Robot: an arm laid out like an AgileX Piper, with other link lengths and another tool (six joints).
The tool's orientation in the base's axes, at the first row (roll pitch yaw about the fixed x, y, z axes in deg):
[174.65, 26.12, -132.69]
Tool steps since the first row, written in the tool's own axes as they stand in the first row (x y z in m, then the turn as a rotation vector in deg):
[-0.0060, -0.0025, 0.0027, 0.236, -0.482, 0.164]
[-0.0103, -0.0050, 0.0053, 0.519, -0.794, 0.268]
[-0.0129, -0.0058, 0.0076, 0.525, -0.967, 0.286]
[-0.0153, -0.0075, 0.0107, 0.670, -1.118, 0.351]
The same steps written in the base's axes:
[0.0062, 0.0034, 0.0000, 0.260, -0.403, -0.291]
[0.0113, 0.0056, -0.0006, 0.348, -0.751, -0.535]
[0.0140, 0.0077, -0.0016, 0.480, -0.860, -0.568]
[0.0175, 0.0094, -0.0035, 0.522, -1.028, -0.702]

